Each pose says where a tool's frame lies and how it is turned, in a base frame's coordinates. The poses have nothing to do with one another.
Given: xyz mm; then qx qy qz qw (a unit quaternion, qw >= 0).
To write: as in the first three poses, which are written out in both.
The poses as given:
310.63, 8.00, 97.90, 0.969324, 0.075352, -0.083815, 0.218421
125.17, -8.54, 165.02, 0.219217, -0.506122, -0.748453, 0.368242
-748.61, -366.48, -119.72, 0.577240, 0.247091, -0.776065, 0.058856
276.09, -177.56, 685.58, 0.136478, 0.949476, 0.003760, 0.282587
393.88, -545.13, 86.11, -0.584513, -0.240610, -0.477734, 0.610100
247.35, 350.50, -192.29, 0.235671, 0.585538, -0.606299, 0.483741
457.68, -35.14, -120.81, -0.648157, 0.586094, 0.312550, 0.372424
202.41, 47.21, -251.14, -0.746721, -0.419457, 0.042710, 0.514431
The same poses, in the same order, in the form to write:
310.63, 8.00, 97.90, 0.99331, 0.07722, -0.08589, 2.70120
125.17, -8.54, 165.02, 0.23579, -0.54438, -0.80502, 2.38736
-748.61, -366.48, -119.72, 0.57824, 0.24752, -0.77741, 3.02381
276.09, -177.56, 685.58, 0.14228, 0.98982, 0.00392, 2.56861
393.88, -545.13, 86.11, -0.73772, -0.30368, -0.60295, 1.82922
247.35, 350.50, -192.29, 0.26927, 0.66903, -0.69275, 2.13174
457.68, -35.14, -120.81, -0.69840, 0.63152, 0.33678, 2.37835
202.41, 47.21, -251.14, -0.87078, -0.48914, 0.04981, 2.06090

